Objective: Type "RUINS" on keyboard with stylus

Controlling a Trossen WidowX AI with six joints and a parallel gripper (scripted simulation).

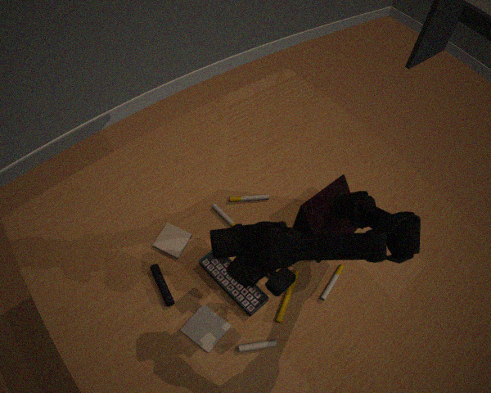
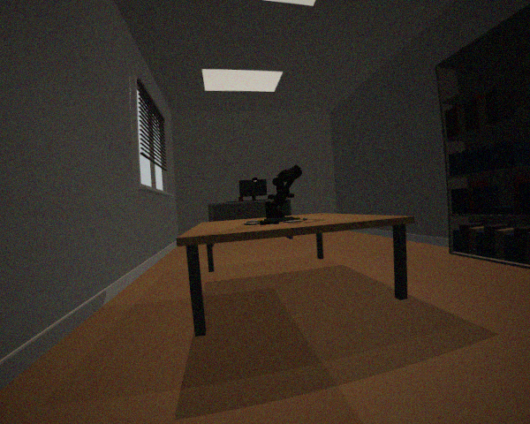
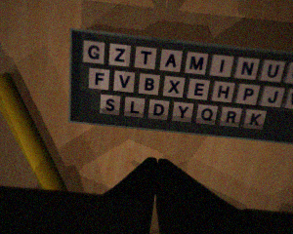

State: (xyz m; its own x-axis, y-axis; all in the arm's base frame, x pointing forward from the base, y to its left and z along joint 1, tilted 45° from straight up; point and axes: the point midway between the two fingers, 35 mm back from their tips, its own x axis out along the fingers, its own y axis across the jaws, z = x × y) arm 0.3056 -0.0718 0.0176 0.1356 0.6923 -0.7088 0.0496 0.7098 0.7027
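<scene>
Now: the blue stylus 7 cm behind my gripper tip, 2 cm to the right of it and 9 cm below it. Round my gripper tip: black cylinder 17 cm ahead, 16 cm to the right, 8 cm below.
</scene>
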